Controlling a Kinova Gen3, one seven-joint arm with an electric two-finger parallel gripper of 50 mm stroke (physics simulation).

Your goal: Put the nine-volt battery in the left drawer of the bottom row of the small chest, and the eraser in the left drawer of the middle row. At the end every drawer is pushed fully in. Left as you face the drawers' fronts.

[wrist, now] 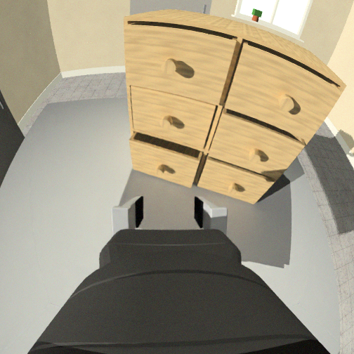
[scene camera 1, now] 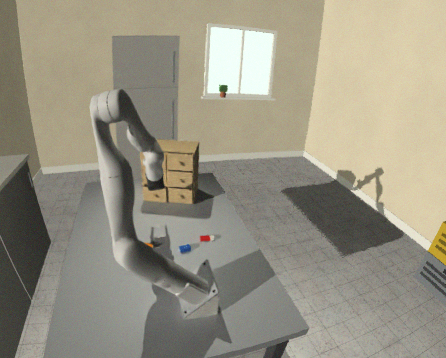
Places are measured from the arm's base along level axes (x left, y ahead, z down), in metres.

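Where they show: gripper, between the fingertips: (scene camera 1: 155, 187); arm's base, origin of its link: (scene camera 1: 198, 291).
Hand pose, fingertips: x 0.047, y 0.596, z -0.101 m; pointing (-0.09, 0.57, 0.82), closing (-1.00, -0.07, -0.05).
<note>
Each offset is from my fingertips to the top centre of the thing. "spot": to the spot under its first point. Level surfaces: height alone.
The small wooden chest {dz -0.134, dx -0.117, dy +0.219 m} (scene camera 1: 182, 146) (wrist: 240, 30) has three rows of two drawers. Its bottom left drawer {spot: dz +0.121, dx -0.004, dy +0.132 m} (scene camera 1: 154, 195) (wrist: 160, 159) stands slightly out, with a dark gap above its front. The middle left drawer (wrist: 170, 116) looks pushed in. My gripper (scene camera 1: 156, 186) (wrist: 168, 207) is open and empty, in front of the chest; its fingers are hard to make out in the scene view. An orange object with a dark end {dz +0.162, dx +0.078, dy -0.224 m} (scene camera 1: 149, 245), possibly the nine-volt battery, shows partly past the arm. A blue block {dz +0.158, dx -0.074, dy -0.288 m} (scene camera 1: 185, 248) and a red-and-white piece {dz +0.163, dx -0.194, dy -0.242 m} (scene camera 1: 205, 238) lie nearby; I cannot tell which is the eraser.
The grey table {dz +0.176 m} (scene camera 1: 90, 260) (wrist: 60, 200) carries the chest at its far end and the arm's base (scene camera 1: 202, 302) at the near end. The middle right drawer (wrist: 255, 142) shows a narrow dark gap along its top. A counter (scene camera 1: 15, 167) stands at the left.
</note>
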